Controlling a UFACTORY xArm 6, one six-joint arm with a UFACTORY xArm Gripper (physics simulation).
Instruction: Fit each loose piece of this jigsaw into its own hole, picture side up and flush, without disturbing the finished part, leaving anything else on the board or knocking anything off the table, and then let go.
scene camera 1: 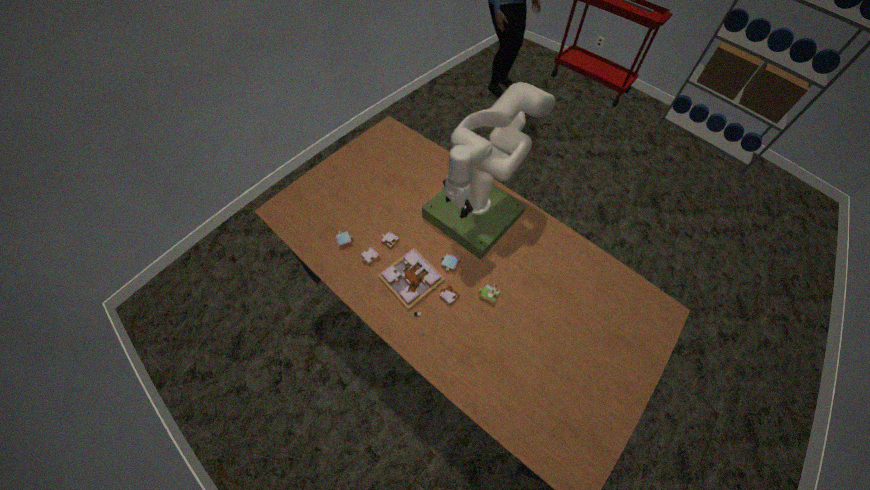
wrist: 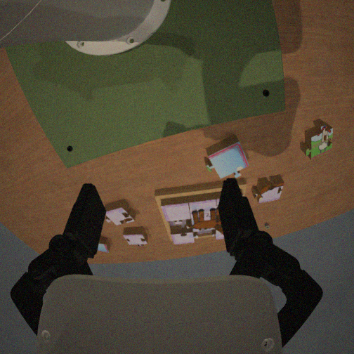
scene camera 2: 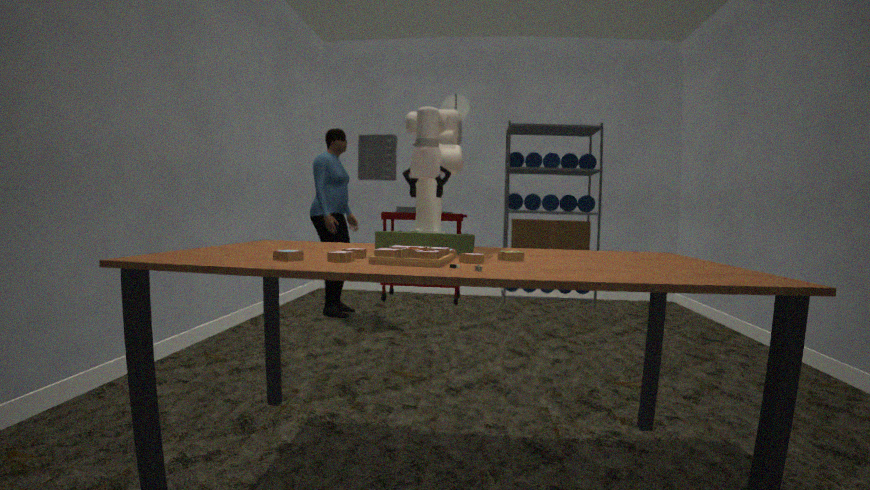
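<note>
My gripper (scene camera 1: 456, 205) (scene camera 2: 426, 196) (wrist: 158, 195) is open and empty, high above the green base. The framed jigsaw (scene camera 1: 394, 294) (scene camera 2: 401, 262) (wrist: 200, 191) holds pink and brown horse-picture pieces with dark gaps. Around it lie a blue piece (scene camera 1: 449, 261) (wrist: 227, 160) on the base side, a pink-brown piece (scene camera 1: 449, 295) (scene camera 2: 472, 258) (wrist: 270, 191), a green piece (scene camera 1: 488, 293) (scene camera 2: 510, 255) (wrist: 320, 141), two pinkish pieces (scene camera 1: 390, 239) (scene camera 1: 369, 255) and another blue piece (scene camera 1: 343, 238) (scene camera 2: 287, 255). In the wrist view, the right finger hides part of the frame.
The green base (scene camera 1: 441, 217) (wrist: 150, 110) stands behind the jigsaw on the wooden table (scene camera 1: 547, 365). Two tiny objects (scene camera 1: 417, 314) (scene camera 1: 421, 332) lie near the front edge. A person (scene camera 1: 510, 42) (scene camera 2: 329, 182), a red cart (scene camera 1: 593, 66) and a shelf rack (scene camera 2: 506, 182) stand beyond the table.
</note>
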